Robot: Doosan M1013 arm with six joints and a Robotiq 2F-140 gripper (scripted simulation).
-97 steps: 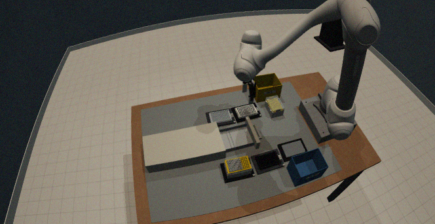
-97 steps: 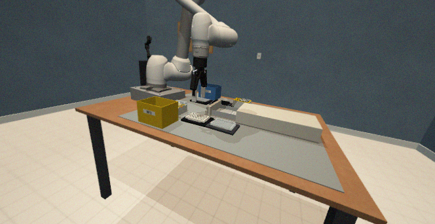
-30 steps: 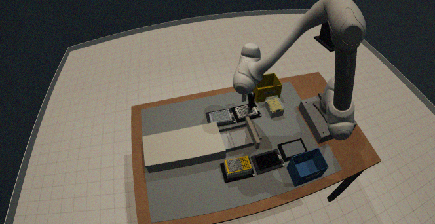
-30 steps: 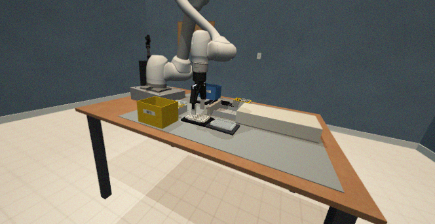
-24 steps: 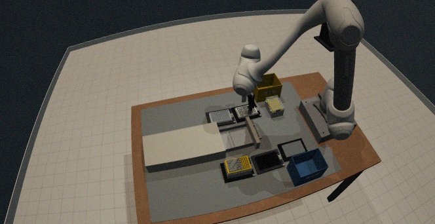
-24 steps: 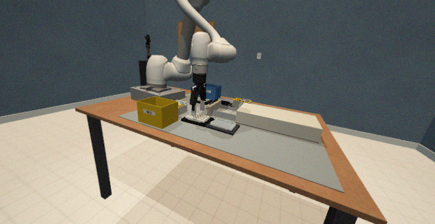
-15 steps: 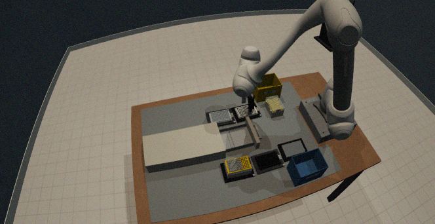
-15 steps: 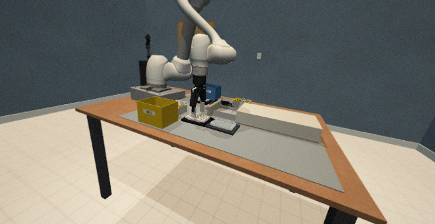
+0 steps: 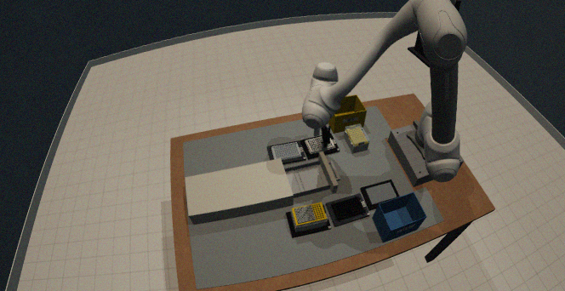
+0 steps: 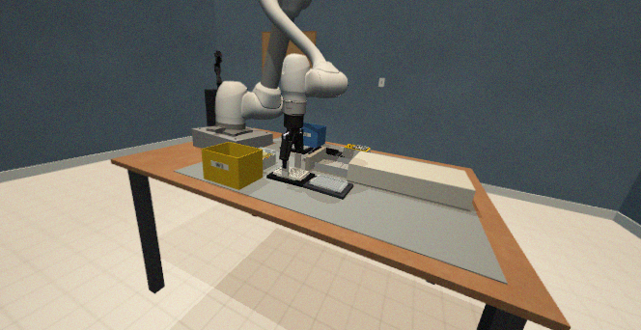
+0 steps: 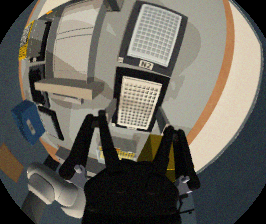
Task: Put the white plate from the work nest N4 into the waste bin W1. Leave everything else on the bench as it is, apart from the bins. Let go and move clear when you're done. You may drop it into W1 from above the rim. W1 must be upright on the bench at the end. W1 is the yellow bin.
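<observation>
My hand is 3 cm above the white plate. From my hand the other things lie so: yellow bin (20 cm behind, 11 cm to the right, 1 cm below); then pale grey plate (17 cm ahead, 2 cm to the right, 3 cm below); then black nest (4 cm below).
</observation>
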